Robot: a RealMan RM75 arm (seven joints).
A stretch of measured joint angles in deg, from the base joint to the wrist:
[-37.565 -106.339 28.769 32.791 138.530 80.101 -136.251]
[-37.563 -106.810 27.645 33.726 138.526 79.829 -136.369]
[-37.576 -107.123 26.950 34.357 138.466 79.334 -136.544]
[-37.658 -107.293 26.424 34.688 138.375 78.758 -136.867]
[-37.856 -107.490 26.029 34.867 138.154 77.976 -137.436]
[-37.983 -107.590 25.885 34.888 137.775 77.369 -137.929]
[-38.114 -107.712 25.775 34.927 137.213 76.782 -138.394]
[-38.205 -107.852 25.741 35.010 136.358 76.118 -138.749]
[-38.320 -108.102 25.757 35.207 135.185 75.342 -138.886]
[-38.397 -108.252 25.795 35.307 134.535 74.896 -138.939]
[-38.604 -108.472 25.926 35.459 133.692 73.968 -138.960]
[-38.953 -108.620 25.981 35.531 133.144 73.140 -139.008]
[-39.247 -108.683 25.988 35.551 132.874 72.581 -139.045]
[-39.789 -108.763 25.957 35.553 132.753 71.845 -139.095]
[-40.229 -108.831 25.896 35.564 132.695 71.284 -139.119]
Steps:
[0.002 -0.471 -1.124 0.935 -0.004 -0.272 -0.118]
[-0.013 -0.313 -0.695 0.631 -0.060 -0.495 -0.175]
[-0.082 -0.170 -0.526 0.331 -0.091 -0.576 -0.323]
[-0.198 -0.197 -0.395 0.179 -0.221 -0.782 -0.569]
[-0.127 -0.100 -0.144 0.021 -0.379 -0.607 -0.493]
[-0.131 -0.122 -0.110 0.039 -0.562 -0.587 -0.465]
[-0.091 -0.140 -0.034 0.083 -0.855 -0.664 -0.355]
[-0.115 -0.250 0.016 0.197 -1.173 -0.776 -0.137]
[-0.077 -0.150 0.038 0.100 -0.650 -0.446 -0.053]
[-0.207 -0.220 0.131 0.152 -0.843 -0.928 -0.021]
[-0.349 -0.148 0.055 0.072 -0.548 -0.828 -0.048]
[-0.294 -0.063 0.007 0.020 -0.270 -0.559 -0.037]
[-0.542 -0.080 -0.031 0.002 -0.121 -0.736 -0.050]
[-0.440 -0.068 -0.061 0.011 -0.058 -0.561 -0.024]

